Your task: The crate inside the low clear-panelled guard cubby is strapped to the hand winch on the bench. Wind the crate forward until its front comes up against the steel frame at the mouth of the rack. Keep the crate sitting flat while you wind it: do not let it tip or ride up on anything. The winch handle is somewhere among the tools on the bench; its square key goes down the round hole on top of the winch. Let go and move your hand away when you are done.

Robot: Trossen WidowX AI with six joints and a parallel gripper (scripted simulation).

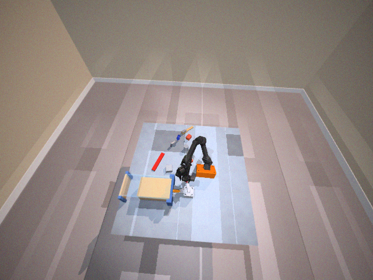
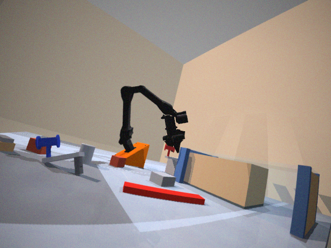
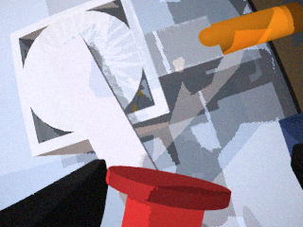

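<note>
The red knob is 3 cm behind my gripper tip and 2 cm to the right of it. The rest, counted from my gripper tip: blue frame: 12 cm ahead, 6 cm to the left, 3 cm below; then winch: 6 cm behind, 7 cm to the left, 10 cm below; then red-knobbed winch handle: 3 cm behind, 2 cm to the left, 3 cm below.
</note>
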